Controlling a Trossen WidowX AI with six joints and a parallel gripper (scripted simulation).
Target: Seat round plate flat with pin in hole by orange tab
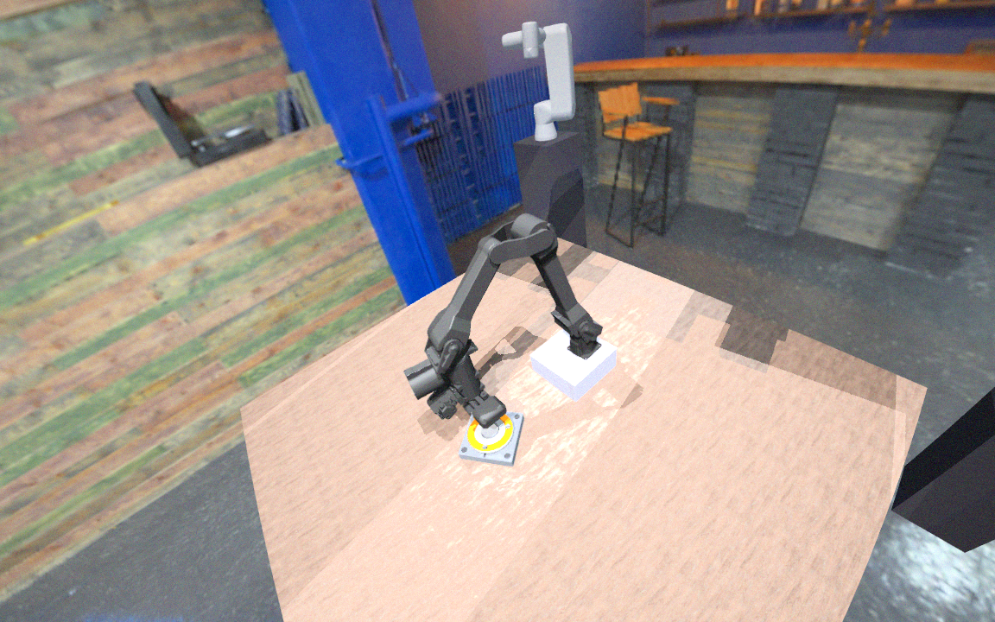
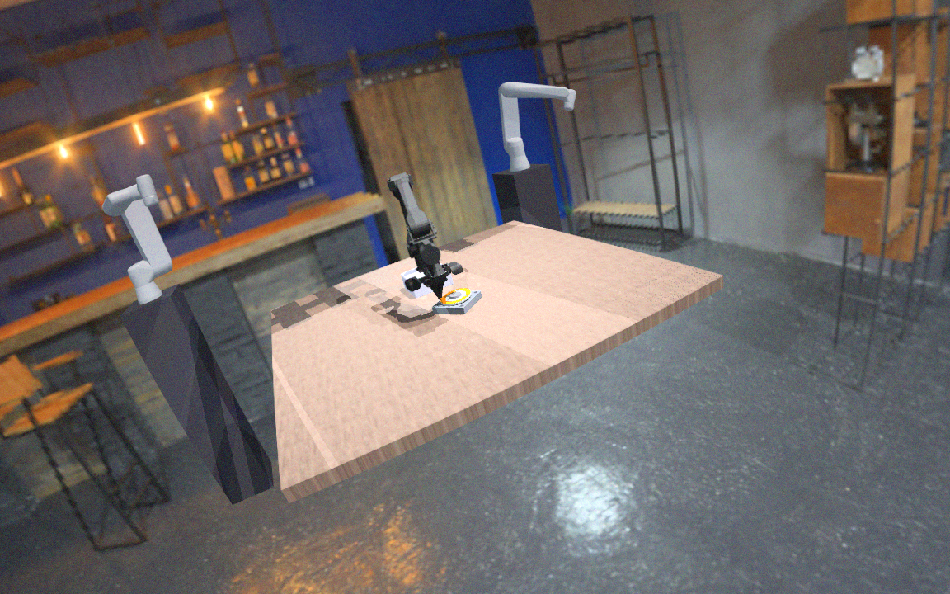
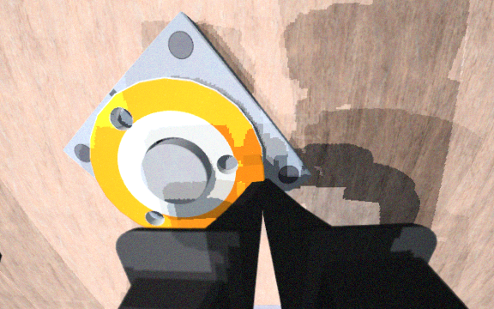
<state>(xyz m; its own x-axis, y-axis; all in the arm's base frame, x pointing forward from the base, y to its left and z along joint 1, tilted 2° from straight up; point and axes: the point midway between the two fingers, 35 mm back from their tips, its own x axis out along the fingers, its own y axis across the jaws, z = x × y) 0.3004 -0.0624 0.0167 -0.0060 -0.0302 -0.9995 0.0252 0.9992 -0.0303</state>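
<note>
The square grey base is 1 cm ahead of my gripper tip, 5 cm to the left of it and 2 cm below it.
</note>
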